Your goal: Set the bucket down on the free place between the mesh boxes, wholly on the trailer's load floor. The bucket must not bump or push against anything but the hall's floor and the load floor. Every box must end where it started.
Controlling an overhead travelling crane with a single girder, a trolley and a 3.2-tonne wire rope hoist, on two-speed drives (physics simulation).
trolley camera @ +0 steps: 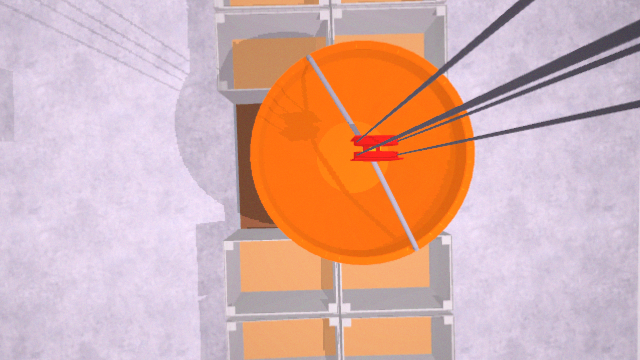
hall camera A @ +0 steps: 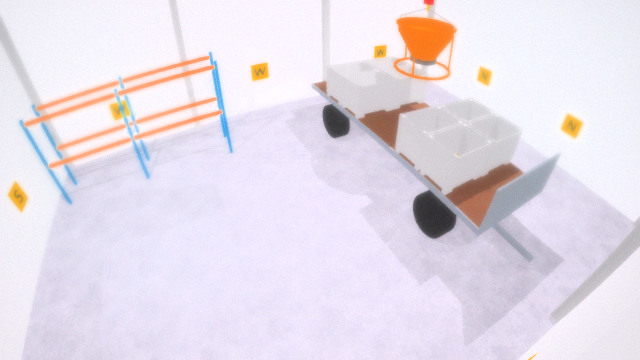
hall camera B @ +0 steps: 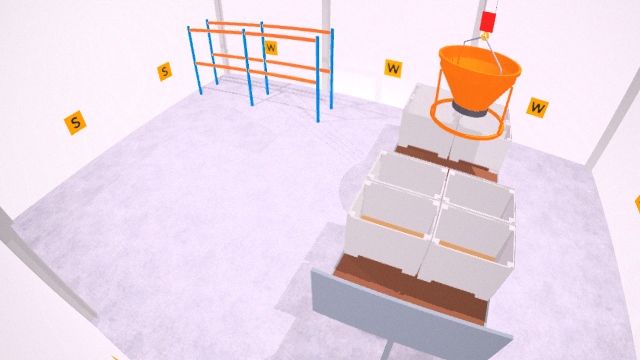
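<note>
The orange bucket hangs upright from the hook, my gripper, under the red hook block. Its foot ring is in the air. Mesh boxes stand on the trailer in a near group and a far group. Brown load floor shows between them. In the trolley view the bucket covers most of this gap, lies right of the trailer's midline, and its rim overlaps boxes on both sides. The foot ring is hidden there.
The trailer's grey end board stands beyond the near boxes. A blue and orange rack stands near the W wall, apart from the trailer. Black wheels show at the trailer's side. The bucket's shadow falls partly on the hall floor beside the trailer.
</note>
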